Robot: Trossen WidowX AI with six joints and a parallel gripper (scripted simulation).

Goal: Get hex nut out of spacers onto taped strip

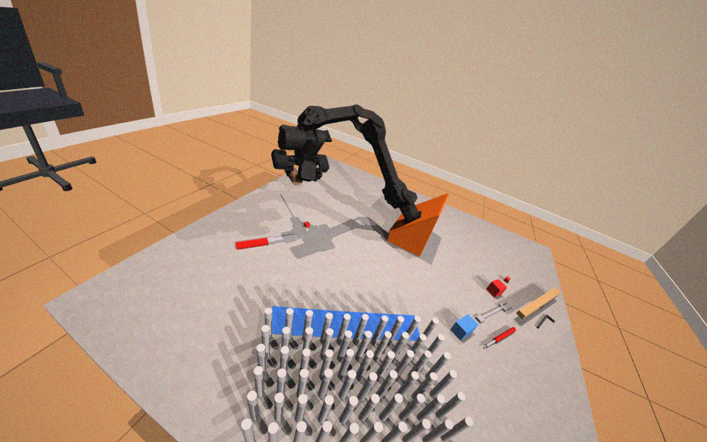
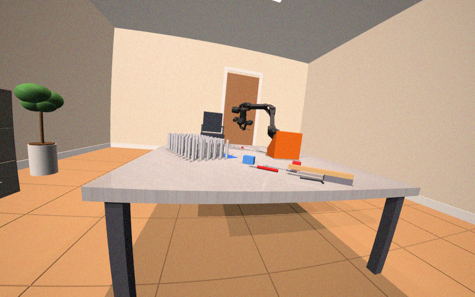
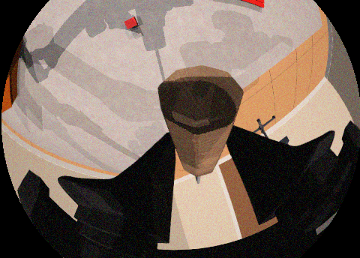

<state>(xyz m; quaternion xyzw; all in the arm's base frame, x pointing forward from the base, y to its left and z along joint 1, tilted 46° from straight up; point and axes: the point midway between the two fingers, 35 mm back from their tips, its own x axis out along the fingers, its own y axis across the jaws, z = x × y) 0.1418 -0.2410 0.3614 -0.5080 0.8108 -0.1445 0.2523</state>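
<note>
My gripper tip is now 80 mm to the left of the hook tool and 70 mm past it. Also, from my gripper tip: blue cube 680 mm to the left, 210 mm ahead, 160 mm below; small wrench 790 mm to the left, 180 mm below, 90 mm ahead; blue taped strip 360 mm to the left, 330 mm ahead, 180 mm below.
</note>
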